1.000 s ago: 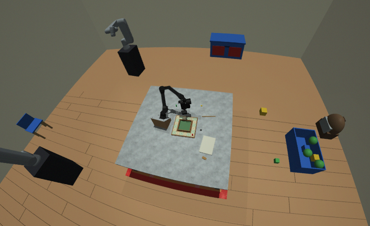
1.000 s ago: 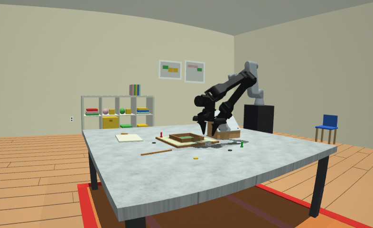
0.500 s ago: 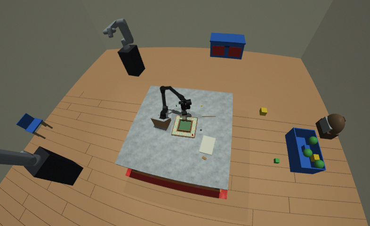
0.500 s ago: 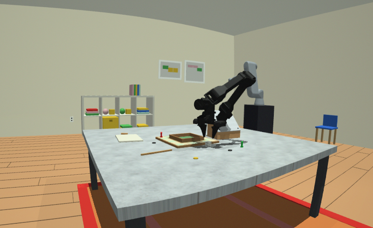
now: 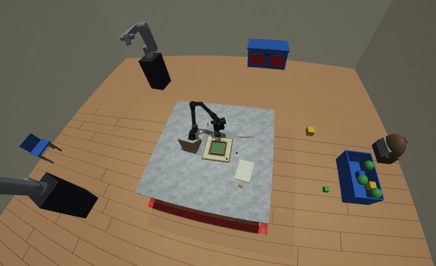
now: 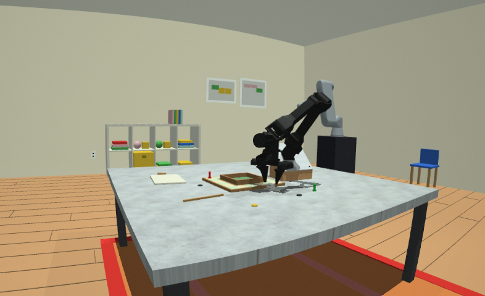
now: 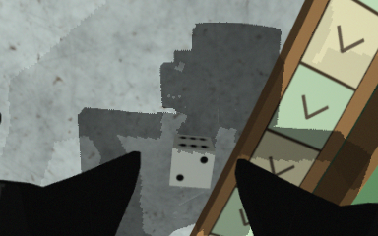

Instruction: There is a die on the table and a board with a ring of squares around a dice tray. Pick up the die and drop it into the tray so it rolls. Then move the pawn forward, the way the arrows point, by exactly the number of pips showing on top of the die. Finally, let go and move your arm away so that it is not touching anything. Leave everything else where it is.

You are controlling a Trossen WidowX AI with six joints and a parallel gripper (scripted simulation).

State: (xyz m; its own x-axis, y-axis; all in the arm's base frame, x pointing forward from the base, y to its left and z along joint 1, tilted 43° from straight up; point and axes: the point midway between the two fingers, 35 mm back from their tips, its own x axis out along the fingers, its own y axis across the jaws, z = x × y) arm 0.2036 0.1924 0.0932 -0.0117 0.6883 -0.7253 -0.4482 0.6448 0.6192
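Right now the white die is 1 cm below my gripper tip. Round my gripper tip: green tray floor 6 cm ahead, 17 cm to the right, 2 cm below; yellow disc 17 cm ahead, 20 cm to the left, 3 cm below; green pawn 16 cm behind, 10 cm to the left, 1 cm below.
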